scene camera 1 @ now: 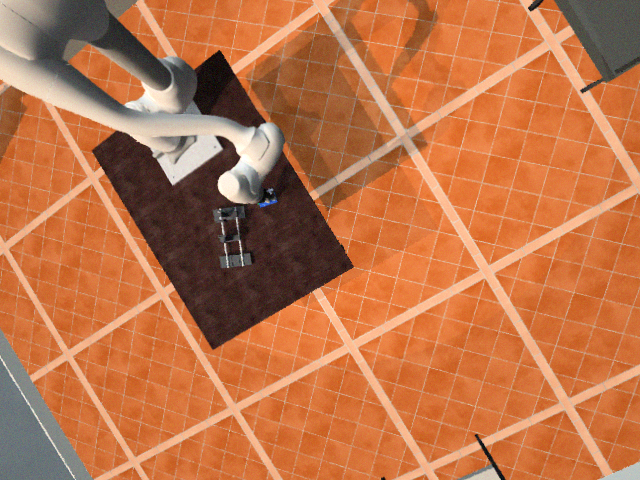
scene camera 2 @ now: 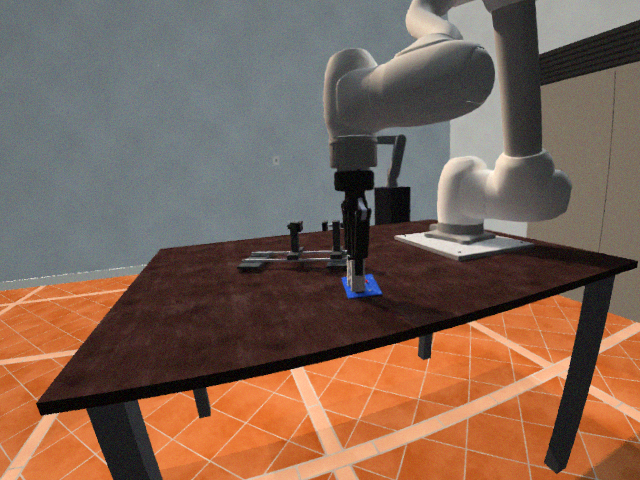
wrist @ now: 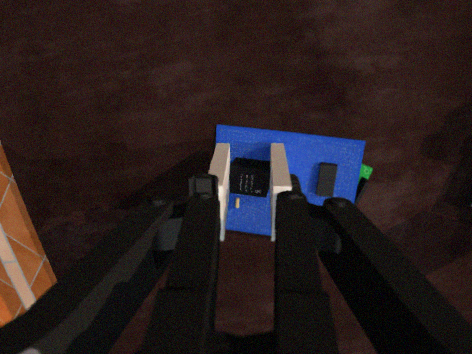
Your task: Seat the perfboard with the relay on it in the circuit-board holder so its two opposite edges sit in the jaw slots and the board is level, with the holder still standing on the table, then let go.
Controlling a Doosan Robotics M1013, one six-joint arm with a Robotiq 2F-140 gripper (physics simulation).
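Places are measured from the arm's base along level axes (x ahead, y left, z up), in metres.
Where they show: gripper, fingertip midpoint: (scene camera 1: 271, 199) (scene camera 2: 356, 288) (wrist: 250, 164); arm's base, origin of the base link: (scene camera 1: 174, 140) (scene camera 2: 459, 237).
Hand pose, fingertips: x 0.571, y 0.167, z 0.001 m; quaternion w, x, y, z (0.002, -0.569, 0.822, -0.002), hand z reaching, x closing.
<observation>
Things, the pixels of their top centre, and the offset from my fingertips. "spot": a spot on its surface instead. Level surfaces: height alone.
- blue perfboard, middle of its top: (wrist: 283, 198) (scene camera 2: 360, 277) (scene camera 1: 265, 197) 0.021 m back, 0.013 m right, 0.014 m up
- circuit-board holder, middle of its top: (scene camera 2: 295, 222) (scene camera 1: 222, 238) 0.001 m back, 0.280 m right, 0.105 m up
- dark brown table, its level: 0.012 m down
- black block component, surface spot: (wrist: 326, 179) spot: 0.023 m back, 0.040 m right, 0.004 m up
- green part, middle of its top: (wrist: 344, 205) 0.046 m back, 0.047 m right, 0.000 m up
The blue perfboard (scene camera 1: 267, 203) (scene camera 2: 373, 291) (wrist: 302, 142) lies flat on the table. Its black relay (wrist: 250, 177) is near one end. My gripper (scene camera 2: 356, 287) (wrist: 250, 164) points down over the board, its two pale finger pads against opposite sides of the relay; it is shut on the relay. In scene camera 1 the arm hides the fingers. The circuit-board holder (scene camera 1: 235, 259) (scene camera 2: 294, 241) stands on the table beside the board, with grey feet, two metal rods and upright black jaws. No board is in its jaws. The gripper partly hides its near end in scene camera 2.
The dark brown table (scene camera 1: 289, 248) (scene camera 2: 206, 315) carries the arm's white base plate (scene camera 1: 199, 162) (scene camera 2: 460, 249) at the other end. A black block component (wrist: 326, 179) sits on the board beside the right finger. A green part (wrist: 366, 171) shows past the board's edge.
</observation>
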